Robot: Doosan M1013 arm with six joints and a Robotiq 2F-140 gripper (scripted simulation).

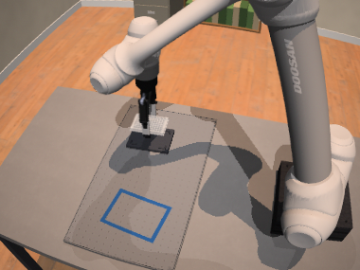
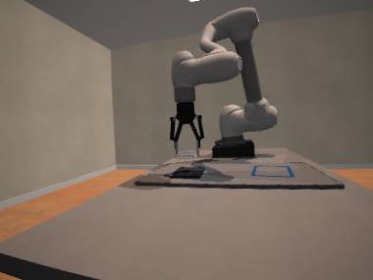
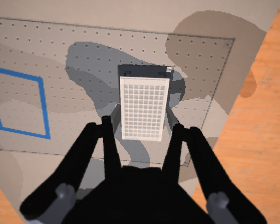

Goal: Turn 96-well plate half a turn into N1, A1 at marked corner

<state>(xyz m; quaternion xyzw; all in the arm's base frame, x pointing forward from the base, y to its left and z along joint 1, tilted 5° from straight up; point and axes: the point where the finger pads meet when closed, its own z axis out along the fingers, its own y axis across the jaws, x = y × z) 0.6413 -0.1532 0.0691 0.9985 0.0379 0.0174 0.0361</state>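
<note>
Right now the white 96-well plate is 20 mm below my hand. Also, from my hand: corner mark: 80 mm ahead, 50 mm to the right, 90 mm below; plate nest N1: 100 mm below.
</note>
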